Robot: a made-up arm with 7 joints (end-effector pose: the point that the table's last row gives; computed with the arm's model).
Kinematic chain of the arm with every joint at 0, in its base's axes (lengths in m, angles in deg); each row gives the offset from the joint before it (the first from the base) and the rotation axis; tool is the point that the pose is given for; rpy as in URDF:
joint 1: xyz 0 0 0.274 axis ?
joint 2: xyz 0 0 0 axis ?
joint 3: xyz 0 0 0.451 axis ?
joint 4: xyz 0.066 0 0 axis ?
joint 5: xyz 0.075 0 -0.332 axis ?
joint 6: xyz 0 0 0 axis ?
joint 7: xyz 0.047 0 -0.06 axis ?
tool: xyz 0 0 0 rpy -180 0 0
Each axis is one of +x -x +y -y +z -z.
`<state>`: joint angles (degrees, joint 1 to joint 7).
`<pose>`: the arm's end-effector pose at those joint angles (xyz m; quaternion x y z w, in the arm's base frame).
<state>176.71 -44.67 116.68 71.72 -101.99 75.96 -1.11</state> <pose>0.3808 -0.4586 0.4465 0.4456 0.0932 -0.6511 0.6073</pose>
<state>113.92 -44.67 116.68 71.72 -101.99 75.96 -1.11</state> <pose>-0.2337 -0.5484 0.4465 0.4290 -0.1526 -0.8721 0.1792</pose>
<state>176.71 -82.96 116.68 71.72 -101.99 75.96 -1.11</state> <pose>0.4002 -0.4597 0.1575 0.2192 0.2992 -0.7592 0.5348</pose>
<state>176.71 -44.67 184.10 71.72 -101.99 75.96 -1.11</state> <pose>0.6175 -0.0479 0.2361 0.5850 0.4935 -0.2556 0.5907</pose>
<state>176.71 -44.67 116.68 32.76 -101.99 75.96 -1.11</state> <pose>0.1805 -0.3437 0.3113 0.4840 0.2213 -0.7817 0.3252</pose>
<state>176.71 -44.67 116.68 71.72 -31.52 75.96 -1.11</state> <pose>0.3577 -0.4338 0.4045 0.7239 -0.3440 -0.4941 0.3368</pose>
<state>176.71 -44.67 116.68 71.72 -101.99 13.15 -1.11</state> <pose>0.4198 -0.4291 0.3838 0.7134 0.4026 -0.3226 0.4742</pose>
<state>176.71 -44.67 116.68 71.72 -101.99 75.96 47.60</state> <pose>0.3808 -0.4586 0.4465 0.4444 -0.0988 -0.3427 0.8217</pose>
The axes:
joint 1: +z
joint 2: +y
joint 3: +z
joint 4: -y
joint 5: -z
joint 6: +y
joint 7: -z

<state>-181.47 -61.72 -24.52 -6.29 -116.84 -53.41 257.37</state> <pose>0.0599 -0.0343 0.4112 0.7569 0.3125 -0.4529 0.3526</pose>
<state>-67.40 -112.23 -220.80 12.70 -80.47 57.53 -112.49</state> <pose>0.1490 0.0720 0.1048 0.3702 0.0049 0.9264 0.0684</pose>
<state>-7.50 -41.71 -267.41 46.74 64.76 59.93 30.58</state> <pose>-0.1258 0.4208 0.4097 -0.9872 -0.1258 0.0778 0.0603</pose>
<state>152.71 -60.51 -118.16 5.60 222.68 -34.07 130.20</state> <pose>0.1432 0.0735 0.3105 -0.6469 -0.2847 0.5030 0.4975</pose>
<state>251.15 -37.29 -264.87 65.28 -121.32 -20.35 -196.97</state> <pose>0.4813 0.1269 0.4826 0.8854 -0.2190 0.4054 0.0607</pose>
